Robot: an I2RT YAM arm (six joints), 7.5 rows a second.
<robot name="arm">
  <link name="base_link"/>
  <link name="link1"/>
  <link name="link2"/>
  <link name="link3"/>
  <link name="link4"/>
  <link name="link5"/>
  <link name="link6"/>
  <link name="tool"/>
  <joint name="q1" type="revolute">
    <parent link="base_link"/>
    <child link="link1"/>
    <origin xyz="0 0 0.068" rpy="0 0 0"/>
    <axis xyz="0 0 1"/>
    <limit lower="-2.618" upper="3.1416"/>
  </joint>
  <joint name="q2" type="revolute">
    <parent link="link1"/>
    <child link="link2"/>
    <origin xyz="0.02 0.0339 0.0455" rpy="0 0 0"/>
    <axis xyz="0 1 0"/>
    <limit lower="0" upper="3.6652"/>
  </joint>
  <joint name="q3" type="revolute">
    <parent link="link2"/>
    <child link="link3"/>
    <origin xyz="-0.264 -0.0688 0" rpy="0 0 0"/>
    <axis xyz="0 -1 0"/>
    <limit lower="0" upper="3.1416"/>
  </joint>
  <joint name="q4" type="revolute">
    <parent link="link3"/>
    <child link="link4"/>
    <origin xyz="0.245 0.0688 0.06" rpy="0 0 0"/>
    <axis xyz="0 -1 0"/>
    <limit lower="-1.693" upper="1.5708"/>
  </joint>
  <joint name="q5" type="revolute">
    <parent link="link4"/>
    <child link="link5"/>
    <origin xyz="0.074 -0.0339 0.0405" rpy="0 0 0"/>
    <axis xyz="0 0 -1"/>
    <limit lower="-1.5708" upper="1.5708"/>
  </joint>
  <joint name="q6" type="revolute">
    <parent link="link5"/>
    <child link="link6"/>
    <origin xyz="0.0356 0 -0.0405" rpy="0 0 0"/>
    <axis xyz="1 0 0"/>
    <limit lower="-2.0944" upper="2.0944"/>
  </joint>
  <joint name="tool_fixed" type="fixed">
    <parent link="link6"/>
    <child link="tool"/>
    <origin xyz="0 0 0" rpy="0 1.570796 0"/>
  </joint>
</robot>
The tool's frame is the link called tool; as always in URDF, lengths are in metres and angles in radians.
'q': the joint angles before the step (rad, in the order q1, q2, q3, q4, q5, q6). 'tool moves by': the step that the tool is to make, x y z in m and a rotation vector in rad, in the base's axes. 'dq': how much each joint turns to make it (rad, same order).
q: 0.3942, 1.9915, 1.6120, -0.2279, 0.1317, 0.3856
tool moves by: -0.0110, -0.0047, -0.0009, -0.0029, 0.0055, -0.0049
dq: 0.0001, -0.0444, -0.0640, 0.0130, 0.0044, 0.0024
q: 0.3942, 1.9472, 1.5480, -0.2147, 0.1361, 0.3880
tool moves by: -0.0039, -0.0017, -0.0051, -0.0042, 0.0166, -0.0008
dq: -0.0002, -0.0097, -0.0278, 0.0008, -0.0010, 0.0024
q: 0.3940, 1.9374, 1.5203, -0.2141, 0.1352, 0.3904
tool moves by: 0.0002, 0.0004, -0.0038, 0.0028, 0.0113, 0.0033
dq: 0.0001, 0.0056, -0.0039, -0.0003, -0.0067, 0.0037
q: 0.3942, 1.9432, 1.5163, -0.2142, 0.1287, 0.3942
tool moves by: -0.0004, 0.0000, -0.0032, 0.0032, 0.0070, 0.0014
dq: 0.0000, 0.0019, -0.0082, 0.0044, -0.0045, 0.0037
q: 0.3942, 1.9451, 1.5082, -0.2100, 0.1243, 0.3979
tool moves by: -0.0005, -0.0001, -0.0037, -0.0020, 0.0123, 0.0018
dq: 0.0000, 0.0032, -0.0062, -0.0029, -0.0032, 0.0012
